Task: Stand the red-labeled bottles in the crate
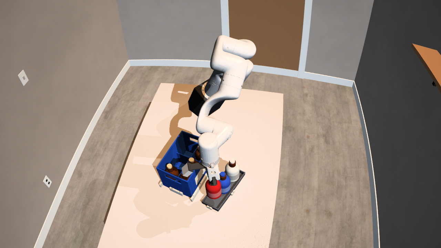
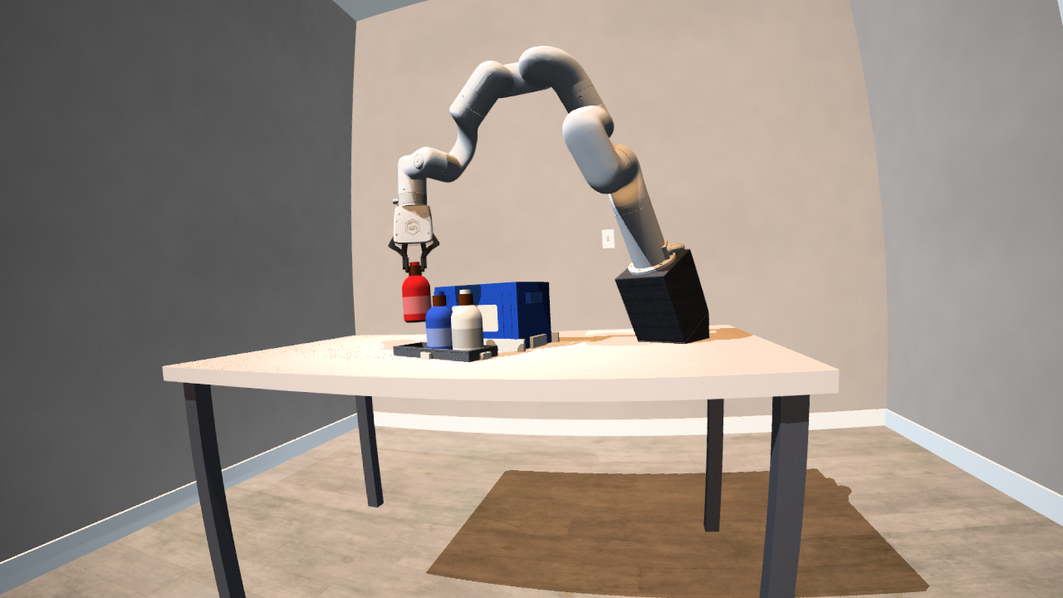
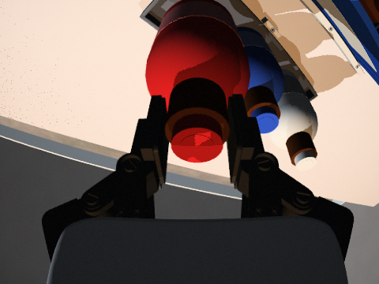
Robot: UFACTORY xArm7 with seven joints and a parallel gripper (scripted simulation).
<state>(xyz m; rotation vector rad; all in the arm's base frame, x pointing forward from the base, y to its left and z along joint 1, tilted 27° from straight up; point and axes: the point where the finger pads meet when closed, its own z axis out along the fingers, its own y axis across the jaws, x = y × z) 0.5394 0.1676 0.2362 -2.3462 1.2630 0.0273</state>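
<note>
Right now my hand is 70 mm above the red-labeled bottle. Also, from my hand: white-labeled bottle: 170 mm behind, 20 mm to the left, 150 mm below; then blue-labeled bottle: 90 mm behind, 10 mm to the left, 150 mm below; then tray: 90 mm behind, 10 mm to the left, 220 mm below.
</note>
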